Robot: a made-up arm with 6 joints.
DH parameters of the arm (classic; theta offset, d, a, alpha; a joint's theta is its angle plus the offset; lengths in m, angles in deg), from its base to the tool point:
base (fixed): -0.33 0 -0.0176 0
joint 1: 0.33 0.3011 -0.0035 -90
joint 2: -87.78 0 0.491 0
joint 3: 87.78 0.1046 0.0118 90
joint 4: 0 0.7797 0.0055 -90
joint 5: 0 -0.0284 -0.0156 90
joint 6: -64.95 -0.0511 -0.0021 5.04
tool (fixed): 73.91 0.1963 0 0
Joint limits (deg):
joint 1: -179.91..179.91
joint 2: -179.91..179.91
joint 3: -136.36..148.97
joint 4: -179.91..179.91
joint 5: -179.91..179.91
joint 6: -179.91..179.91
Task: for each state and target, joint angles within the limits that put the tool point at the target. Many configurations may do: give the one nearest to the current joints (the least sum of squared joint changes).
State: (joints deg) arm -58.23 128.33 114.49 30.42 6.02 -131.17
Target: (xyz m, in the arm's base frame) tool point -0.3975 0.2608 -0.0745
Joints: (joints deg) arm -22.60 109.41 147.23 29.92 1.99 -131.60
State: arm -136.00 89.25 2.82 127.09 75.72 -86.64
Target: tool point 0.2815 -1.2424 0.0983
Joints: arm -87.16 96.14 8.07 123.82 97.45 -88.94
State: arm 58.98 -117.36 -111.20 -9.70 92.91 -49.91
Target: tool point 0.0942 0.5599 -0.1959
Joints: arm 71.60 -149.83 -125.26 -5.80 85.04 -49.83
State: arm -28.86 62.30 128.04 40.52 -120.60 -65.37
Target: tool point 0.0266 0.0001 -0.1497
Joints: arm -28.03 78.94 145.87 42.38 -119.20 -65.39
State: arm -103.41 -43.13 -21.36 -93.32 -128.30 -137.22
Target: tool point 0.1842 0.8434 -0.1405
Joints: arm -90.63 -78.09 -68.26 -86.57 -136.40 -136.95
